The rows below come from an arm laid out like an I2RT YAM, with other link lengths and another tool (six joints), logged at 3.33 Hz.
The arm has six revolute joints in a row. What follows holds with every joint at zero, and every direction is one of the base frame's.
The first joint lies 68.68 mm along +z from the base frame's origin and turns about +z.
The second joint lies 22 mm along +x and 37.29 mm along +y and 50.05 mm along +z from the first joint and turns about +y.
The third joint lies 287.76 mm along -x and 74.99 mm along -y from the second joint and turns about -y.
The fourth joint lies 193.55 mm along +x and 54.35 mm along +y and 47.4 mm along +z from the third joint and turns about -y.
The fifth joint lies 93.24 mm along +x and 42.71 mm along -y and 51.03 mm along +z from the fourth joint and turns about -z.
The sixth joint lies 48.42 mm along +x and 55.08 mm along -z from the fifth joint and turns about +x.
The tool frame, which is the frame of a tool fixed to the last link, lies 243 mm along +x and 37 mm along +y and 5 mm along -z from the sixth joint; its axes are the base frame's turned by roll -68.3, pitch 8.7 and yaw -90 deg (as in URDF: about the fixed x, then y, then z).
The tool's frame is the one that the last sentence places.
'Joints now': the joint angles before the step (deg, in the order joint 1, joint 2, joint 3, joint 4, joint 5, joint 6). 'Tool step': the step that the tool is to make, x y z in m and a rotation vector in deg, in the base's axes. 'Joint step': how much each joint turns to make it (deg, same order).
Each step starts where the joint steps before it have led.
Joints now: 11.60 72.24 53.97 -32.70 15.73 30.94
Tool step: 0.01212 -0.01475 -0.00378 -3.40 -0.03 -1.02
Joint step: -0.26 2.81 0.34 2.29 3.07 -1.58
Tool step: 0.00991 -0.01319 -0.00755 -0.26 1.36 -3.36
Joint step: -1.06 4.14 2.47 -0.36 1.41 1.93
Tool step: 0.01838 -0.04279 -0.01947 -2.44 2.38 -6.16
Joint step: -4.38 7.97 3.24 1.94 2.72 0.26
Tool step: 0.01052 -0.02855 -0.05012 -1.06 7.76 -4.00
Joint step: -3.44 13.03 7.13 -2.02 0.71 0.26
